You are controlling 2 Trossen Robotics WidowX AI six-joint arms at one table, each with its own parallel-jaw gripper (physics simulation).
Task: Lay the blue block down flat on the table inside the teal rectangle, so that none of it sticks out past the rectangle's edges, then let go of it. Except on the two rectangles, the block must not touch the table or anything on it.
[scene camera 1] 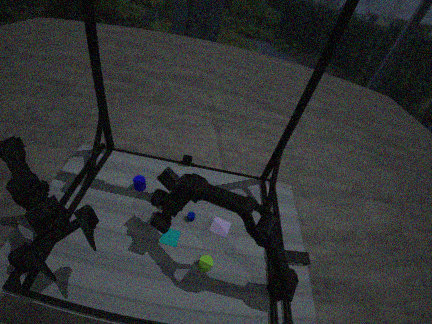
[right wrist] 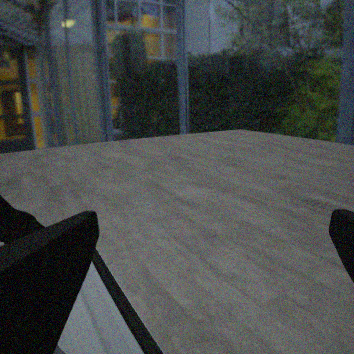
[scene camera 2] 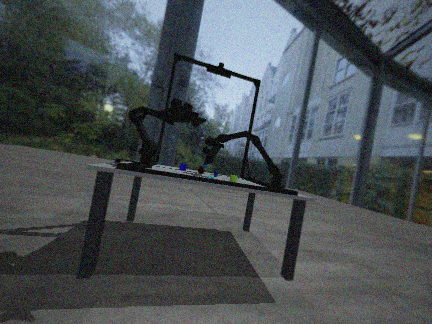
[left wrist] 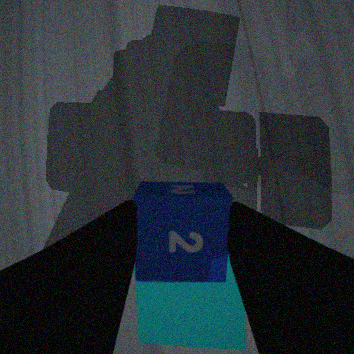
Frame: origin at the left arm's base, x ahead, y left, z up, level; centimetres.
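Seen in the pictures: left gripper, fingertip midpoint: (scene camera 2: 203, 165) (left wrist: 181, 212); right gripper, fingertip midpoint: (scene camera 1: 75, 264) (right wrist: 214, 222) (scene camera 2: 202, 117); left arm's base, link origin: (scene camera 1: 278, 291) (scene camera 2: 275, 186); right arm's base, link origin: (scene camera 2: 144, 164).
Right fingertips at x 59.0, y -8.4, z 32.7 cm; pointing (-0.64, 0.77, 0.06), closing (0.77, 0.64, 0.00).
Note:
Offsets run from my right fingertips to a thing's top centre. "pt": to the spot under its first point.
The blue block {dx -17.4, dy -23.2, dz -25.9 cm} (left wrist: 182, 262) (scene camera 2: 204, 166), marked with a pale 2, is held between the fingers of my left gripper (left wrist: 181, 212) (scene camera 1: 161, 222) (scene camera 2: 206, 161). It is above the table; its exact height is hard to tell. In scene camera 1 the gripper hides it. The teal rectangle {pt dx -23.0, dy -19.6, dz -34.5 cm} (left wrist: 192, 317) (scene camera 1: 170, 238) lies on the table. In the left wrist view it shows below the block, whose lower part covers some of it. The block's far end reaches up past it in the picture. My right gripper (right wrist: 214, 222) (scene camera 1: 75, 265) is open and empty, high at the left.
A pink rectangle {pt dx -43.3, dy -22.5, dz -34.5 cm} (scene camera 1: 220, 226) lies right of the teal one. A small blue ball-like thing {dx -31.0, dy -27.9, dz -31.5 cm} (scene camera 1: 191, 216) (scene camera 2: 216, 174) is between them and farther back. A yellow-green cylinder {dx -33.4, dy -6.9, dz -30.2 cm} (scene camera 1: 205, 263) (scene camera 2: 233, 178) stands nearer, a blue cylinder {dx -8.8, dy -46.1, dz -29.2 cm} (scene camera 1: 139, 183) (scene camera 2: 183, 166) farther back. A dark round thing {dx -20.6, dy -35.1, dz -29.6 cm} (scene camera 2: 201, 170) is near the block.

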